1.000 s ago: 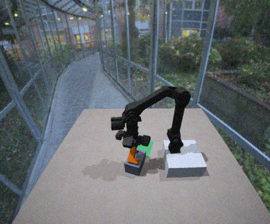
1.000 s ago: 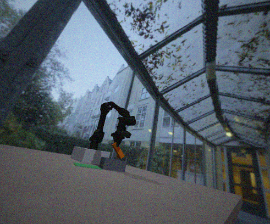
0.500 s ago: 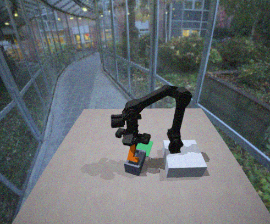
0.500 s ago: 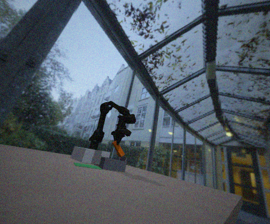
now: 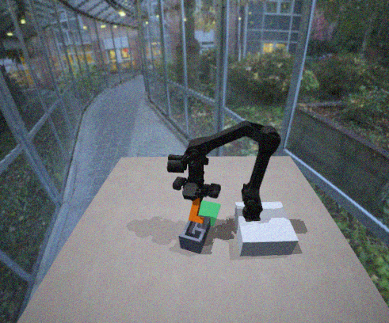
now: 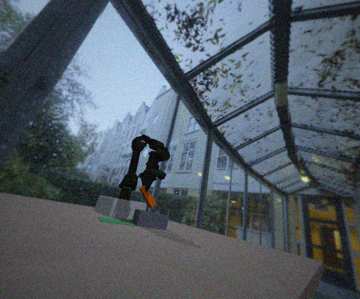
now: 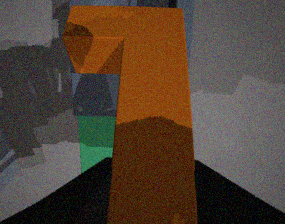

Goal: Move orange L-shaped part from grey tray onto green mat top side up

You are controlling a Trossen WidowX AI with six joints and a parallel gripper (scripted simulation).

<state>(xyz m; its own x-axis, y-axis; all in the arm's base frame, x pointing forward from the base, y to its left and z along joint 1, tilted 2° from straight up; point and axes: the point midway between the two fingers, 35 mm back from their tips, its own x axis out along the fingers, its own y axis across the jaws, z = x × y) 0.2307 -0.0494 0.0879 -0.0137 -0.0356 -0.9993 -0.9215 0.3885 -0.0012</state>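
My gripper tip is now 50 mm past the green mat, 80 mm to the left of it and 170 mm above it. Round my gripper tip: orange L-shaped part 30 mm to the left, 30 mm below.
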